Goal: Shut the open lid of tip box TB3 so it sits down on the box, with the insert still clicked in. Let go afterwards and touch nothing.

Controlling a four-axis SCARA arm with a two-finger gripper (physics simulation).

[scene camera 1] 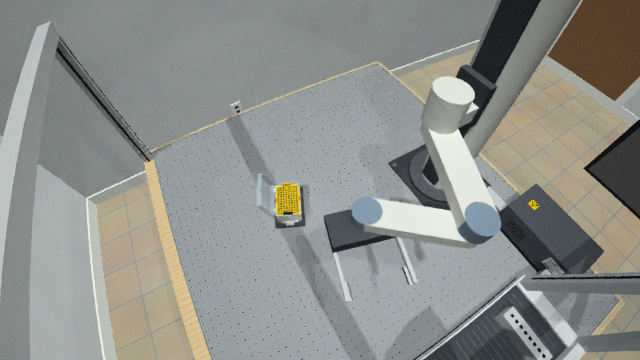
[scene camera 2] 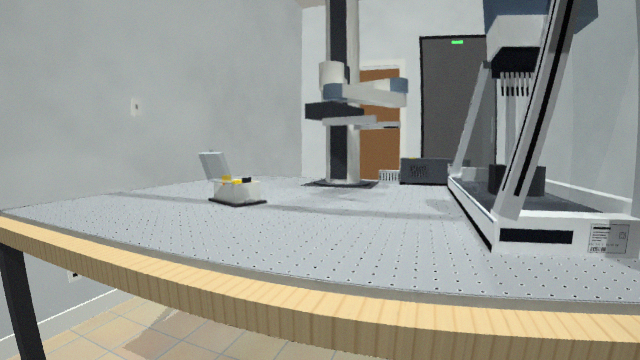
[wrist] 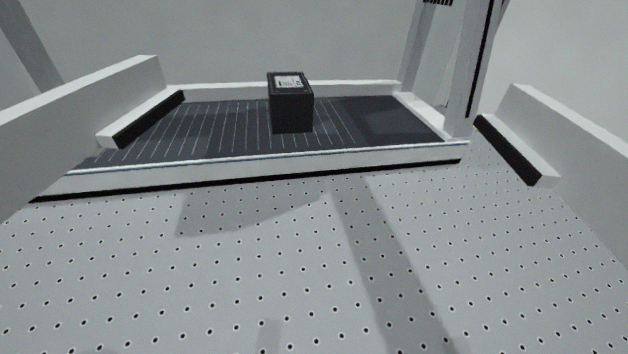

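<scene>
The tip box stands upright on a dark base plate; no TB3 label can be read. Its clear lid stands open, tilted up and outward on the box's left side in both scene views. The yellow insert lies in the box top, with orange marks at its sides; whether it is clicked in cannot be told. My gripper is wide open and empty, high above the table. It is well to the right of the box, its fingers pointing away from it. The box does not show in the wrist view.
A white-framed machine with a dark deck stands on the perforated table. A black block stands on that deck. A dark grey cabinet stands beside the arm's base.
</scene>
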